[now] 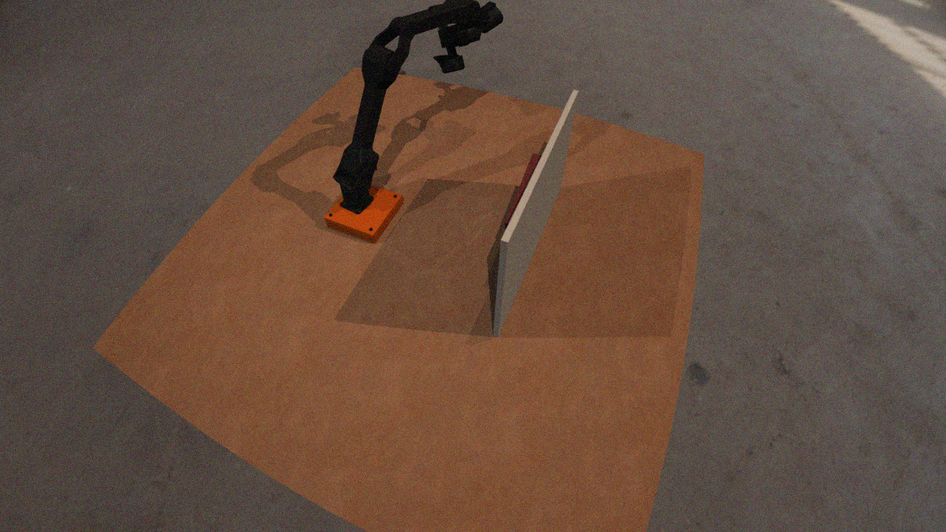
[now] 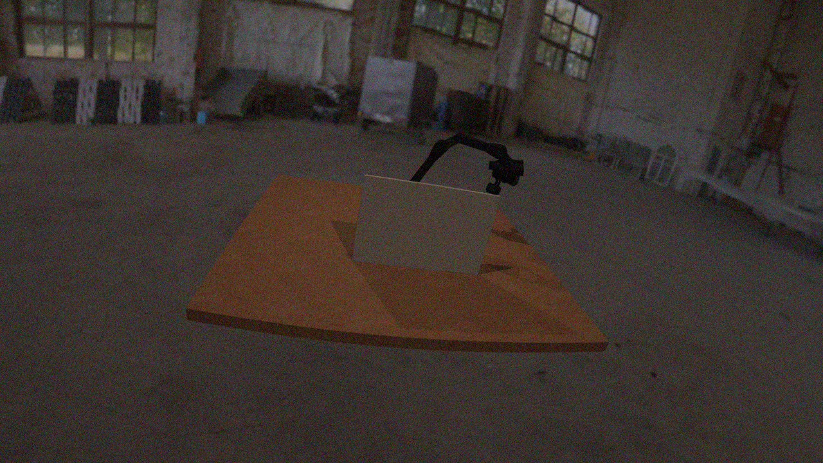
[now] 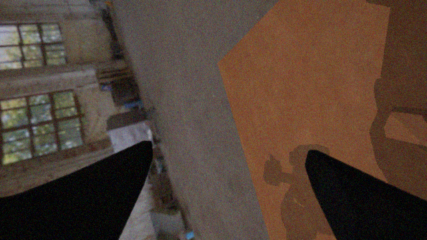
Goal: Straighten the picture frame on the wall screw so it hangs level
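Right now the dark red picture frame is 47 cm ahead of my gripper tip, 36 cm to the right of it and 10 cm below it. Also, from my gripper tip: white wall panel: 48 cm ahead, 35 cm to the right, 11 cm below.
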